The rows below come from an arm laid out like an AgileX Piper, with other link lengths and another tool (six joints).
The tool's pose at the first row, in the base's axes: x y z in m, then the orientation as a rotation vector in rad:
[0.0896 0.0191 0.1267 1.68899 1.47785 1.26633]
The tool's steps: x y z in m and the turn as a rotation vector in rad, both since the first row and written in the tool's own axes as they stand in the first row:
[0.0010 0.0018 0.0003 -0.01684 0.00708 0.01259]
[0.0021 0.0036 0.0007 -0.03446 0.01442 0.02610]
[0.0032 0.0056 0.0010 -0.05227 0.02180 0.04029]
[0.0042 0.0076 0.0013 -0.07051 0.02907 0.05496]
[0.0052 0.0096 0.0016 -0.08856 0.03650 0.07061]
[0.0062 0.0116 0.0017 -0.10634 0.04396 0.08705]
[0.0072 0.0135 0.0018 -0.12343 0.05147 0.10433]
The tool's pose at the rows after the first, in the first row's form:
[0.0906 0.0197 0.1284 1.68710 1.45884 1.28914]
[0.0917 0.0204 0.1302 1.68528 1.43853 1.31297]
[0.0927 0.0210 0.1321 1.68374 1.41744 1.33712]
[0.0938 0.0215 0.1340 1.68220 1.39541 1.36146]
[0.0949 0.0221 0.1359 1.68140 1.37277 1.38621]
[0.0958 0.0226 0.1379 1.68126 1.34964 1.41108]
[0.0967 0.0231 0.1398 1.68209 1.32633 1.43593]

